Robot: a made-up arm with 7 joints. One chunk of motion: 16 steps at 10 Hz.
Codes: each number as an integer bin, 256 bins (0 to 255) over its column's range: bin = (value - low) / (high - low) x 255, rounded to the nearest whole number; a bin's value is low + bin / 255 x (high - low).
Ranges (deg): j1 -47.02..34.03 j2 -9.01..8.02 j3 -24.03..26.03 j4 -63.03..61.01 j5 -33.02..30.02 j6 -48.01..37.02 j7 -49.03..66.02
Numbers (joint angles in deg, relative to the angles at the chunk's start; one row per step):
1: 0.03 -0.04 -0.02 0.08 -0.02 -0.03 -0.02
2: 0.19 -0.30 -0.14 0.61 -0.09 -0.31 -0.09
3: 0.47 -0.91 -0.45 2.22 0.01 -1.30 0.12
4: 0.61 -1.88 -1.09 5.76 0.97 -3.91 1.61
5: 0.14 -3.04 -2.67 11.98 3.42 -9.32 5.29
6: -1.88 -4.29 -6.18 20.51 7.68 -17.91 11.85
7: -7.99 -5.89 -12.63 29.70 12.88 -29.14 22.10
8: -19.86 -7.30 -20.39 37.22 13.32 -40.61 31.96
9: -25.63 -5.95 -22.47 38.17 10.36 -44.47 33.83
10: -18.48 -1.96 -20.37 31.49 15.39 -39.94 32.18
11: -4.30 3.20 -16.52 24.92 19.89 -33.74 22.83
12: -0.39 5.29 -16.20 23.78 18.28 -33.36 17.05
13: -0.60 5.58 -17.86 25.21 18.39 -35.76 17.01
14: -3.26 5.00 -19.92 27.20 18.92 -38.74 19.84
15: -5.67 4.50 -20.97 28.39 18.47 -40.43 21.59
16: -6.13 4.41 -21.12 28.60 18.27 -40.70 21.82
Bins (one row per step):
1: 148 134 122 130 133 144 109
2: 149 130 122 131 133 143 108
3: 149 121 120 134 134 140 109
4: 150 107 117 141 137 132 112
5: 148 89 109 154 147 116 120
6: 142 71 91 172 165 90 135
7: 123 47 58 191 186 57 158
8: 85 26 19 206 187 22 180
9: 67 46 8 208 175 11 184
10: 90 106 19 194 196 24 180
11: 134 183 38 181 214 43 159
12: 147 214 40 178 208 44 146
13: 146 218 31 181 208 37 146
14: 138 210 21 185 210 28 153
15: 130 202 16 188 208 23 157
16: 129 201 15 188 207 22 157

